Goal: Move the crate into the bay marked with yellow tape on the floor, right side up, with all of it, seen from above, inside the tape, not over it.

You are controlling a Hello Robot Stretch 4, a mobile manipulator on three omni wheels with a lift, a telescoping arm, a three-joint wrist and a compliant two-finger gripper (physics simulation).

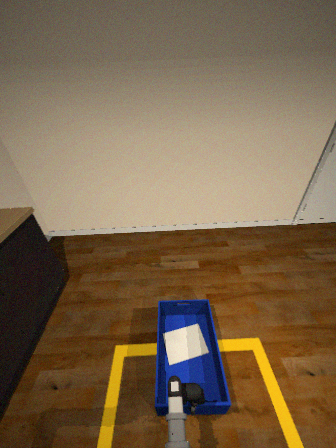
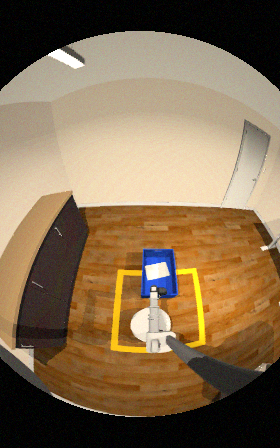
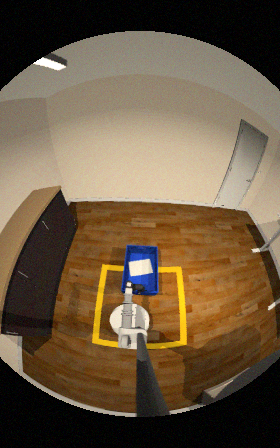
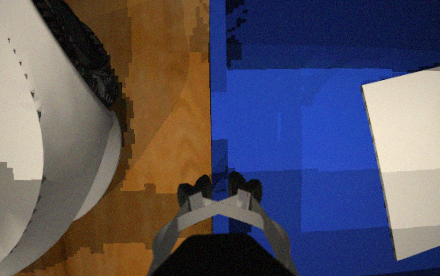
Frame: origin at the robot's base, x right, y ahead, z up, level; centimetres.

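Where they show: gripper, fingertip midpoint: (image 1: 191,406) (image 2: 158,295) (image 4: 219,188).
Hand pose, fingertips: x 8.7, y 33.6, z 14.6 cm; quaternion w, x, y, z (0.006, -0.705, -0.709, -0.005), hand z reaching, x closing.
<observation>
After its pixels a point has its place.
The blue crate (image 1: 192,370) @[x 12.5, y 53.4, z -1.0 cm] (image 2: 159,283) @[x 12.2, y 51.7, z -0.9 cm] (image 3: 142,280) @[x 12.9, y 51.4, z -1.0 cm] (image 4: 300,125) @[x 2.9, y 46.8, z -0.9 cm] is upright, with a white sheet inside. It lies across the far line of the yellow tape (image 1: 240,345) @[x 50.6, y 67.6, z -2.7 cm] (image 2: 117,310) @[x -38.3, y 14.7, z -2.7 cm] (image 3: 182,305) @[x 63.7, y 16.1, z -2.7 cm]: its near part is inside the bay, its far part beyond the line. It is between the left and right tape lines. My gripper (image 1: 194,406) @[x 8.7, y 33.6, z 14.6 cm] (image 2: 159,294) @[x 8.7, y 33.6, z 14.6 cm] (image 3: 136,290) @[x 8.7, y 33.6, z 14.6 cm] (image 4: 219,188) @[x 8.7, y 33.6, z 14.6 cm] is shut on the crate's near end wall, one finger on each side of it. Whether the crate's bottom touches the floor cannot be told.
My round white base (image 2: 141,325) @[x -8.9, y -0.9, z 18.7 cm] (image 3: 117,320) @[x -11.6, y -1.1, z 18.7 cm] stands inside the bay, close to the crate's near end. A dark cabinet (image 1: 30,300) @[x -101.5, y 88.8, z 34.9 cm] (image 2: 55,270) @[x -100.0, y 39.9, z 49.4 cm] (image 3: 40,265) @[x -99.8, y 35.8, z 49.2 cm] with a wooden top stands on the left. A wall and a grey door (image 2: 250,165) @[x 221.3, y 214.1, z 117.9 cm] (image 3: 242,165) @[x 212.7, y 214.1, z 116.1 cm] are beyond the crate.
</observation>
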